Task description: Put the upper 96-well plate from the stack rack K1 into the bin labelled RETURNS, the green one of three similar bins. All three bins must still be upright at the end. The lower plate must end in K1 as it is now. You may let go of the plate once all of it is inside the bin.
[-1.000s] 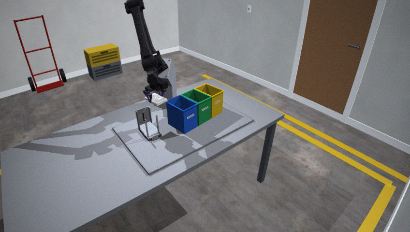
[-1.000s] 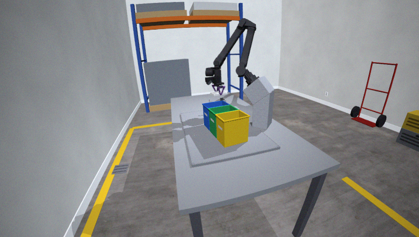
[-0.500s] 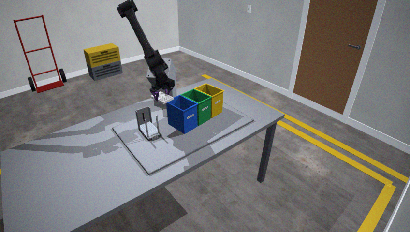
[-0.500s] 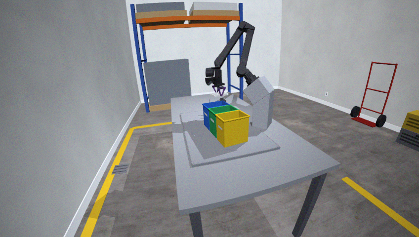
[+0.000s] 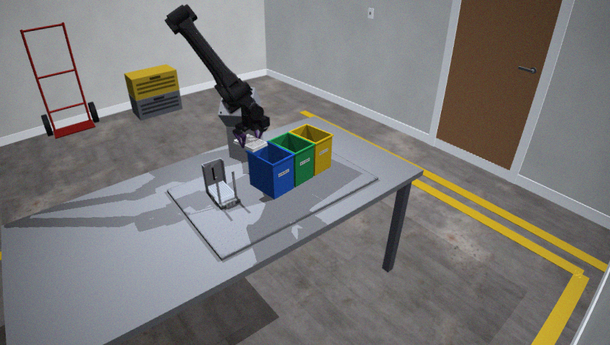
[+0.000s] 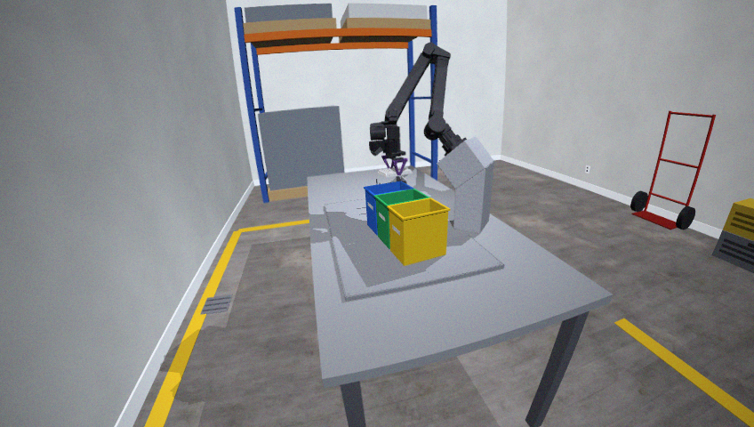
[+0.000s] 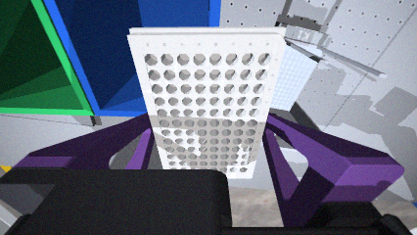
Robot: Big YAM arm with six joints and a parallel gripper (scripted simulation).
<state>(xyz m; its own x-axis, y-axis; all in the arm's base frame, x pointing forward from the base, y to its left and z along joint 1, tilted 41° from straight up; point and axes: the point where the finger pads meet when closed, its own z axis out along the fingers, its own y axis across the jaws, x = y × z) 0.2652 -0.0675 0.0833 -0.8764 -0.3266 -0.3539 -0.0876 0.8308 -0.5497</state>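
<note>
Now: hand 190 mm to the right of the green bin, 140 mm above it and 40 mm short of it. From my hand the other things lie so: 96-well plate right at my hand; yellow bin 330 mm to the left, 140 mm below, 40 mm ahead; blue bin 140 mm below, 60 mm to the left, 50 mm ahead.
</note>
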